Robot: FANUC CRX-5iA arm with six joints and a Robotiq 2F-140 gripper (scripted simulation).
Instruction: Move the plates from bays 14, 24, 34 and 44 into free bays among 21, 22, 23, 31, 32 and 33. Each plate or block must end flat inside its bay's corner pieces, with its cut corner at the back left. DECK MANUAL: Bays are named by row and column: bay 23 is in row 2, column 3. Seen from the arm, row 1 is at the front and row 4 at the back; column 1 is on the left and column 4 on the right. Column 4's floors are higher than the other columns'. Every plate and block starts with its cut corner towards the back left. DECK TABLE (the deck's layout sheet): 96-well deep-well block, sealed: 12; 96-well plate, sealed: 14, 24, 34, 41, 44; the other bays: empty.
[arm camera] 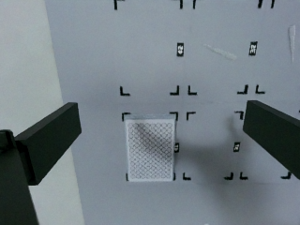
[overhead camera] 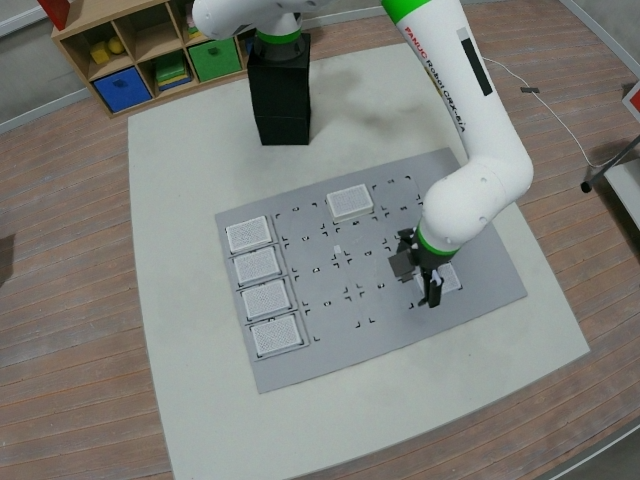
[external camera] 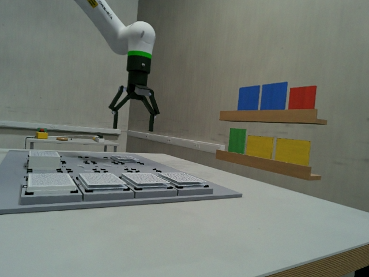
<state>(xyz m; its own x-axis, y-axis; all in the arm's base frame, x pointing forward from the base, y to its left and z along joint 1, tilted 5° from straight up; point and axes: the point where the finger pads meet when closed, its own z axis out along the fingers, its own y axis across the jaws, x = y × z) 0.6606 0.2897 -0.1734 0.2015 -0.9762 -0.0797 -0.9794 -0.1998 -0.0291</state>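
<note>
The sealed plate is 10 mm behind my hand, 110 mm to the left of it and 140 mm below it. The rest, counted from my hand: sealed deep-well block (290 mm behind, 120 mm to the right, 130 mm below).
</note>
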